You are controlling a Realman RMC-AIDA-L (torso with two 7-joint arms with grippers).
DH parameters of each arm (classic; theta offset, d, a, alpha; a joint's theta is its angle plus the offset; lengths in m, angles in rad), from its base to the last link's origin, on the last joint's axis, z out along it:
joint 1: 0 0.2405 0 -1.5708
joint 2: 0 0 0 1.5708
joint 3: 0 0.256 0 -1.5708
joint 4: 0 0 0 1.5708
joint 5: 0 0.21 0 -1.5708
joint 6: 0 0 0 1.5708
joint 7: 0 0.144 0 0
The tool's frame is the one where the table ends.
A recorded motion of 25 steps. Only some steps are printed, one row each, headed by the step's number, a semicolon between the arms.
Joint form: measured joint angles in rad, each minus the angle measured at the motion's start. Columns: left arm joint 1, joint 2, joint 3, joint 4, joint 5, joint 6, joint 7; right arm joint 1, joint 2, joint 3, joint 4, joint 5, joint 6, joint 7.
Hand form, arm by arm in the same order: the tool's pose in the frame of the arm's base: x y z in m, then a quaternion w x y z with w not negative. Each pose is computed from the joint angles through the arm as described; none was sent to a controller.
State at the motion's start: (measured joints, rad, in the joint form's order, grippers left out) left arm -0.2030 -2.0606 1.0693 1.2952 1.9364 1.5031 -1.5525; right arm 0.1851 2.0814 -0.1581 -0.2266 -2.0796 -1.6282 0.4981
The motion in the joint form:
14: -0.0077 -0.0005 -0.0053 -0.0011 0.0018 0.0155 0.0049; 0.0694 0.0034 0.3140 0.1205 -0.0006 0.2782 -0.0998
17: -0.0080 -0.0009 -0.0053 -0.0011 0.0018 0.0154 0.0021; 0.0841 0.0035 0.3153 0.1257 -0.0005 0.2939 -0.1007
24: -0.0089 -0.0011 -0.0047 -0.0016 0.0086 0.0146 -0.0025; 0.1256 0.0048 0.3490 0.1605 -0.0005 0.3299 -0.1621
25: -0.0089 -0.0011 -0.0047 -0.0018 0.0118 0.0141 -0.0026; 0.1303 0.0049 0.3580 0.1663 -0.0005 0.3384 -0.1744
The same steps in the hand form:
14: -0.2552 0.2957 0.0486 0.18611 -0.97011 -0.11462 -0.10538; 0.3812 0.2312 -0.0270 0.48936 -0.80216 0.24169 0.24220
17: -0.2551 0.2957 0.0485 0.18593 -0.96995 -0.11587 -0.10585; 0.3791 0.2368 -0.0286 0.48781 -0.80359 0.24100 0.24126
24: -0.2558 0.2958 0.0480 0.18519 -0.97010 -0.11828 -0.10307; 0.3694 0.2536 -0.0338 0.49619 -0.80474 0.22217 0.23839
25: -0.2563 0.2958 0.0479 0.18518 -0.97022 -0.11865 -0.10150; 0.3687 0.2558 -0.0344 0.49932 -0.80400 0.22033 0.23604

